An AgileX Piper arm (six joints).
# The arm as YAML. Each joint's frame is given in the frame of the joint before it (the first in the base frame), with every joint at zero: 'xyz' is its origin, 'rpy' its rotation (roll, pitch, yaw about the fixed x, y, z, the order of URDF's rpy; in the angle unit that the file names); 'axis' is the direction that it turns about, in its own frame. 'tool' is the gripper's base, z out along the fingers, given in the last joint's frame.
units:
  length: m
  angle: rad
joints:
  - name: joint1
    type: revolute
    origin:
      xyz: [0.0, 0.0, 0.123]
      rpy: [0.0, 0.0, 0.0]
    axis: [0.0, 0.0, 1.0]
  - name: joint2
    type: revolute
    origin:
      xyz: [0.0, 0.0, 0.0]
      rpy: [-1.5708, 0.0, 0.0]
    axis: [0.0, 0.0, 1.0]
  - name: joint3
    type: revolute
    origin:
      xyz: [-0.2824, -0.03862, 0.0]
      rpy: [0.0, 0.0, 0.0]
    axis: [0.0, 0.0, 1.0]
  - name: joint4
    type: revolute
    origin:
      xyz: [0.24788, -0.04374, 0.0]
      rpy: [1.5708, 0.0, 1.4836]
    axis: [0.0, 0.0, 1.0]
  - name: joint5
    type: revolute
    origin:
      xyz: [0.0, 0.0, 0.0]
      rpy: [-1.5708, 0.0, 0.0]
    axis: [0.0, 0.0, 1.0]
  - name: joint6
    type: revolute
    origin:
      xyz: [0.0, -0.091, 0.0]
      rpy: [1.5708, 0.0, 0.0]
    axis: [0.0, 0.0, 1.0]
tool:
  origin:
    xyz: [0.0, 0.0, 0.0]
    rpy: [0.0, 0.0, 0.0]
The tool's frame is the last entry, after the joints.
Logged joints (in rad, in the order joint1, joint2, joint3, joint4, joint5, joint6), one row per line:
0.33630 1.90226 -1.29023 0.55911 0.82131 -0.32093
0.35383 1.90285 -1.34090 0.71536 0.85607 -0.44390
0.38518 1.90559 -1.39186 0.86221 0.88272 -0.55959
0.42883 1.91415 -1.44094 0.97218 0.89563 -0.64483
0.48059 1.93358 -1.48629 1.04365 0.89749 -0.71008
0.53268 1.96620 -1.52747 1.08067 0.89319 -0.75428
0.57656 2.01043 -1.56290 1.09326 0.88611 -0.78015
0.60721 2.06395 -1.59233 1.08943 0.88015 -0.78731
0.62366 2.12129 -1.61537 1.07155 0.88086 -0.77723
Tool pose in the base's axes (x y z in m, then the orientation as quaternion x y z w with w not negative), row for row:
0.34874 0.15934 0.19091 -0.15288 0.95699 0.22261 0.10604
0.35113 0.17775 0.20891 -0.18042 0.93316 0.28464 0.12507
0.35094 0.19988 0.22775 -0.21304 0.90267 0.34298 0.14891
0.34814 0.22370 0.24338 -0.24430 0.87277 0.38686 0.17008
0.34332 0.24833 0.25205 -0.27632 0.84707 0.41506 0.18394
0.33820 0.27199 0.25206 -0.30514 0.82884 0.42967 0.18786
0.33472 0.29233 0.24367 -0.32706 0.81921 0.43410 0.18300
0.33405 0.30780 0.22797 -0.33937 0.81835 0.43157 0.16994
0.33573 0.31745 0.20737 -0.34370 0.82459 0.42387 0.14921
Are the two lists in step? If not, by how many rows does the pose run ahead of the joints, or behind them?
They are in step.
